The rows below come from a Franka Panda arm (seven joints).
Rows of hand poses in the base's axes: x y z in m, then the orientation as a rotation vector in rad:
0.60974, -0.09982, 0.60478, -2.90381, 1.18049, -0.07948
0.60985, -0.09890, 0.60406, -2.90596, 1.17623, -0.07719
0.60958, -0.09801, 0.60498, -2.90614, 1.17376, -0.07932
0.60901, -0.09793, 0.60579, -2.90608, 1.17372, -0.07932
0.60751, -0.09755, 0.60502, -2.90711, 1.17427, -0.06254
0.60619, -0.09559, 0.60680, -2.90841, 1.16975, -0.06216
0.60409, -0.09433, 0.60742, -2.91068, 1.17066, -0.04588
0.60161, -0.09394, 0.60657, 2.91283, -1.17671, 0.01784
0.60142, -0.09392, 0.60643, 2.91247, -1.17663, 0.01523
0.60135, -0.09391, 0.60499, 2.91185, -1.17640, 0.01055
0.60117, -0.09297, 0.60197, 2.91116, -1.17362, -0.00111
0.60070, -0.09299, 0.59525, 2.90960, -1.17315, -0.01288
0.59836, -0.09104, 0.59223, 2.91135, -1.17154, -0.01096
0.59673, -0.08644, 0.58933, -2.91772, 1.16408, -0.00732
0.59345, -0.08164, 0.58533, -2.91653, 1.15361, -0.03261
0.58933, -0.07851, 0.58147, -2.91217, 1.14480, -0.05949
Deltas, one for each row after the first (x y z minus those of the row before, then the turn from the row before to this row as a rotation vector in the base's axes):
0.00011, 0.00092, -0.00072, 0.00017, 0.00150, 0.00303
-0.00027, 0.00089, 0.00092, 0.00010, -0.00152, 0.00152
-0.00057, 0.00008, 0.00081, 0.00006, -0.00003, 0.00001
-0.00150, 0.00038, -0.00077, 0.00329, 0.01023, -0.00006
-0.00132, 0.00196, 0.00178, 0.00049, 0.00005, 0.00299
-0.00210, 0.00126, 0.00062, 0.00187, 0.01046, -0.00001
-0.00248, 0.00039, -0.00085, 0.00302, 0.01807, -0.00309
-0.00019, 0.00002, -0.00014, 0.00027, 0.00168, -0.00004
-0.00007, 0.00001, -0.00144, 0.00049, 0.00302, -0.00002
-0.00018, 0.00094, -0.00302, 0.00120, 0.00752, 0.00147
-0.00047, -0.00002, -0.00672, 0.00133, 0.00756, -0.00010
-0.00234, 0.00195, -0.00302, 0.00049, -0.00152, 0.00137
-0.00163, 0.00460, -0.00290, -0.00102, -0.01213, 0.00593
-0.00328, 0.00480, -0.00400, -0.00152, -0.01676, 0.00593
-0.00412, 0.00313, -0.00386, 0.00003, -0.01855, 0.00424

